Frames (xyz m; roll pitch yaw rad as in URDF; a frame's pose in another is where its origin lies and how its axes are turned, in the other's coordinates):
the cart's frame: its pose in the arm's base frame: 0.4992 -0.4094 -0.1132 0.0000 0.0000 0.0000
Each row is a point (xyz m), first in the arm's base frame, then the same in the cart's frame.
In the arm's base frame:
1: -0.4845 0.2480 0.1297
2: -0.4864 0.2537 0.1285
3: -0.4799 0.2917 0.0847
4: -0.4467 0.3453 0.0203
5: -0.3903 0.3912 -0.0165
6: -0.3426 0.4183 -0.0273
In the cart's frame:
1: -0.9837 0.6574 0.2429
2: -0.9856 0.6631 0.2417
3: -0.9791 0.7011 0.1979
4: -0.9459 0.7547 0.1335
5: -0.8895 0.8006 0.0967
6: -0.8418 0.8277 0.0859

